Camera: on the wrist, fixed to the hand. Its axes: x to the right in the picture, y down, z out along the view.
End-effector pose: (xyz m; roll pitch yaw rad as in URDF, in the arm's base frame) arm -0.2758 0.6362 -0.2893 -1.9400 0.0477 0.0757
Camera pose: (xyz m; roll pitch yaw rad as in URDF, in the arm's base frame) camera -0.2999 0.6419 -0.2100 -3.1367 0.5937 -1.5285
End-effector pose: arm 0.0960 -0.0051 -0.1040 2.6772 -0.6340 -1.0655
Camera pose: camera 0.1570 0.0438 -0.1322 -2.0844 -0.7849 2.8195
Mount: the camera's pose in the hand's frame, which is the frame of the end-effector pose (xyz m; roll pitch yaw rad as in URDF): -0.0274 -0.0755 -0.0212 0.0638 0.6071 1.5720
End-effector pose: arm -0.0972 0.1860 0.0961 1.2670 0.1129 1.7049
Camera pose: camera -0.0900 0.1506 0.0213 0.2049 -0.6551 -3.0935
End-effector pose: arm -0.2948 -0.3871 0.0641 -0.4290 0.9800 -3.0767
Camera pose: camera -0.2946 -0.3094 0.0936 1.3048 0.4989 -0.5542
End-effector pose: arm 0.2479 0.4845 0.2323 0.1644 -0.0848 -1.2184
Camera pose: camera 0.1728 0.4830 0.1968 -0.0302 0.4411 0.3134
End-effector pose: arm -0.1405 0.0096 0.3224 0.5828 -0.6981 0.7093
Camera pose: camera -0.0941 -0.0182 0.2594 -0.6351 0.0193 2.2652
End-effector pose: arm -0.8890 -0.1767 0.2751 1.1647 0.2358 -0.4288
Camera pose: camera -0.9340 -0.1675 0.2059 0.3385 -0.5407 0.9984
